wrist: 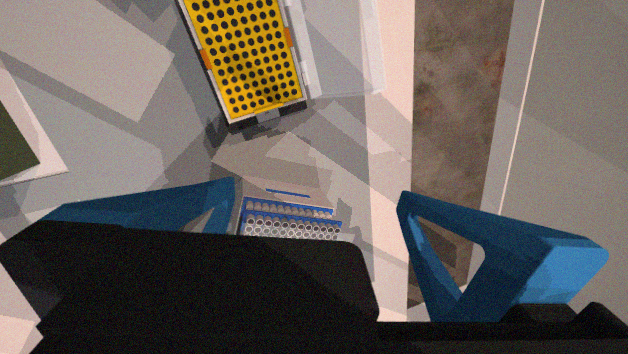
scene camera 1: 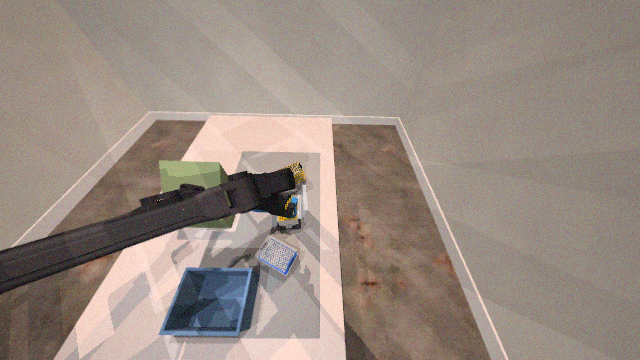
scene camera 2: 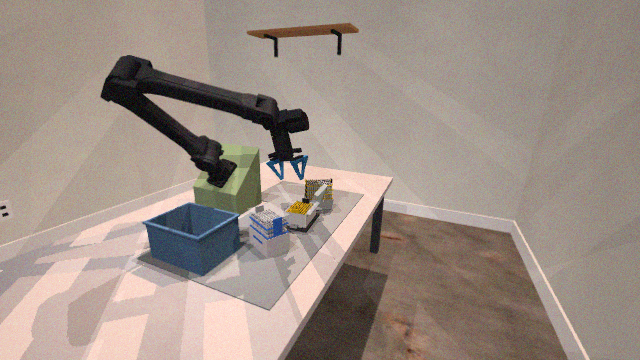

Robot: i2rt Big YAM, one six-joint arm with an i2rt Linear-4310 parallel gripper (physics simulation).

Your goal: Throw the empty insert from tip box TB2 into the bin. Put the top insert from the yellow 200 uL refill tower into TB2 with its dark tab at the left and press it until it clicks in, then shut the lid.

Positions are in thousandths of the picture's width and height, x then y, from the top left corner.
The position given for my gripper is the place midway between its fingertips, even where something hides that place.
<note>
My gripper (scene camera 2: 455,499) is open, with nothing in its grasp. Also in view: a blue and white tip box (scene camera 2: 421,632). Further things: a clear lid (wrist: 544,157) and a grey mat (wrist: 198,284).
The blue and white tip box is seen too in the wrist view (wrist: 423,586) and in scene camera 1 (scene camera 1: 437,712). My gripper shows as well in the wrist view (wrist: 509,549) and in scene camera 1 (scene camera 1: 443,590).
</note>
